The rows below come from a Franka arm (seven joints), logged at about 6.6 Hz.
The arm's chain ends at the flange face. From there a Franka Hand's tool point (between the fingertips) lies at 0.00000 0.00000 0.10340 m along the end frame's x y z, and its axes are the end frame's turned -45 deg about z.
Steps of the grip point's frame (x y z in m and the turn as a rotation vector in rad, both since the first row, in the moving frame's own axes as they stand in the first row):
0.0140 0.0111 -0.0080 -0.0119 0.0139 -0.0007
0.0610 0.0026 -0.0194 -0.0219 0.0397 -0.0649
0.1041 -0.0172 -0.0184 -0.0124 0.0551 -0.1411
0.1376 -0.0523 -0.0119 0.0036 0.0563 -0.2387
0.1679 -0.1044 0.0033 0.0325 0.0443 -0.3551
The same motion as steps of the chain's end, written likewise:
0.0159 -0.0019 -0.0080 0.0014 0.0182 -0.0007
0.0405 -0.0398 -0.0193 0.0126 0.0436 -0.0649
0.0568 -0.0823 -0.0182 0.0302 0.0477 -0.1411
0.0570 -0.1295 -0.0117 0.0424 0.0373 -0.2387
0.0450 -0.1869 0.0035 0.0543 0.0083 -0.3551

